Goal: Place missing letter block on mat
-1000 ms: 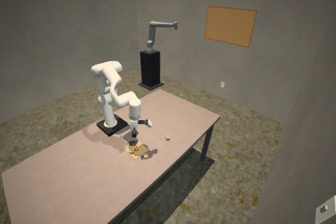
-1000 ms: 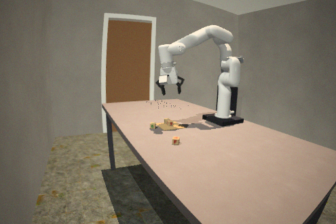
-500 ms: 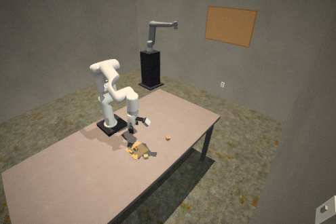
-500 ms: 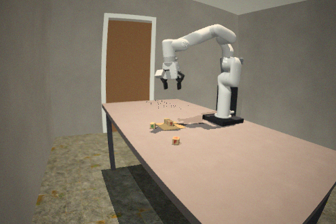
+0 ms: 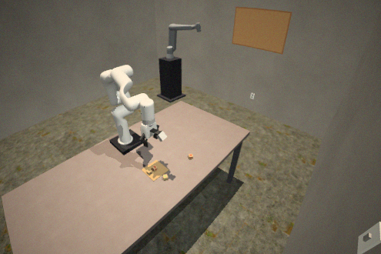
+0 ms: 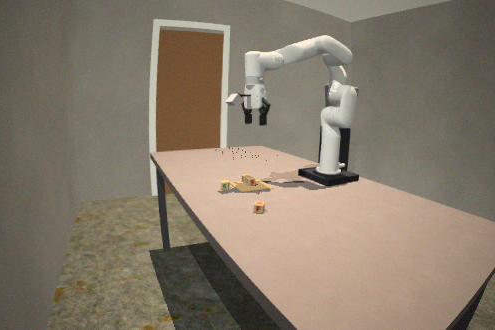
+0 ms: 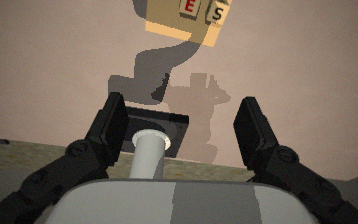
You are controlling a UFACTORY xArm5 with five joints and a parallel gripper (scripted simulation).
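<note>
Now: hand 250 mm above the tan letter block and 120 mm short of it. Round my hand: dark S block 240 mm below, 50 mm to the right, 10 mm ahead; red E block 240 mm below, 10 mm to the right, 10 mm ahead; tan mat 260 mm below, 10 mm to the right, 10 mm ahead.
</note>
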